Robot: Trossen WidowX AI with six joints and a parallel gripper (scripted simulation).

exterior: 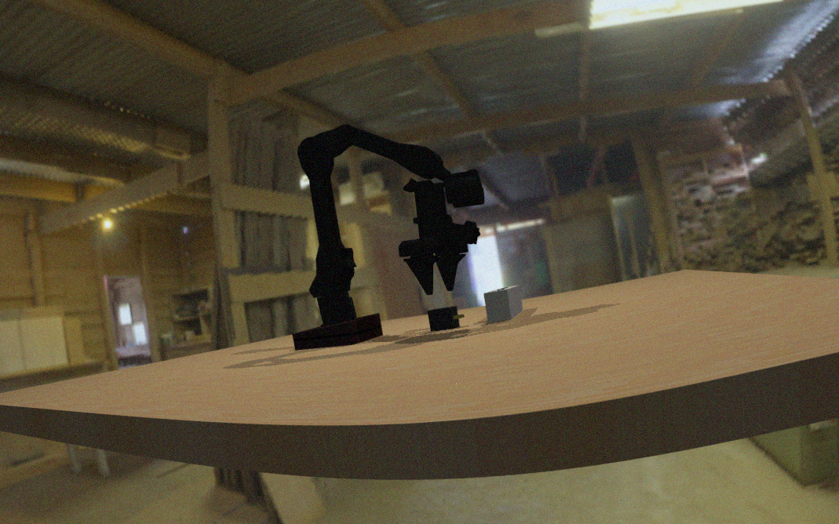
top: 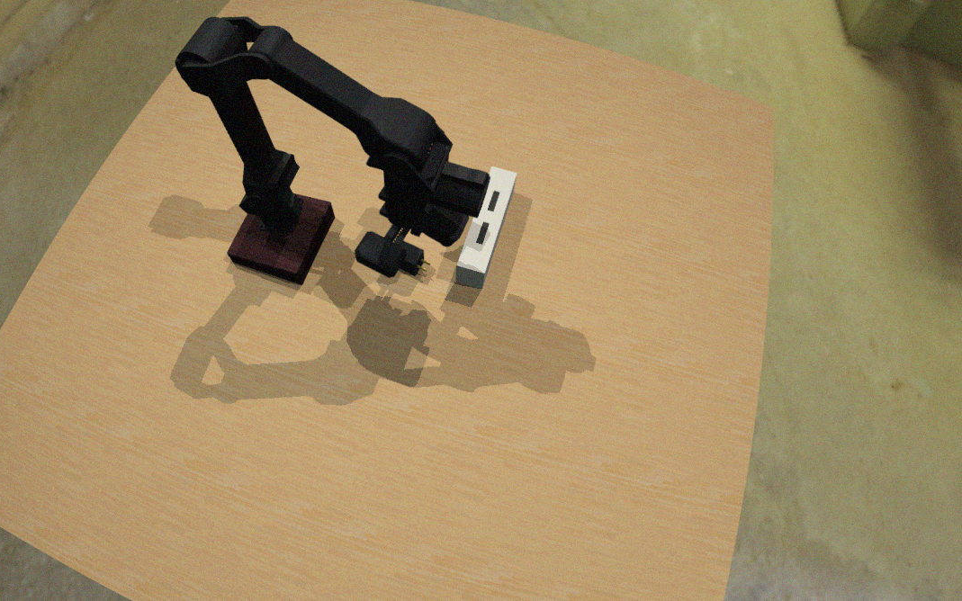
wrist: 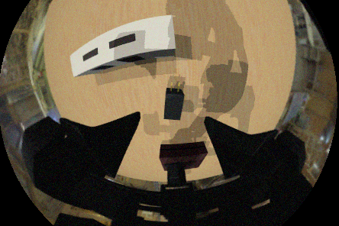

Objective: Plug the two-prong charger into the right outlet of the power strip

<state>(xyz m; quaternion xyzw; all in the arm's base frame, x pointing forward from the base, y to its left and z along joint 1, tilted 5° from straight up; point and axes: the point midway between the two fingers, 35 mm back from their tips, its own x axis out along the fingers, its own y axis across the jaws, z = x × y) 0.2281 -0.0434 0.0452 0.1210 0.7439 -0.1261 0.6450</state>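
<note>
The black two-prong charger lies 1 cm ahead of my gripper tip, 1 cm to the right of it and 5 cm below it.
</note>
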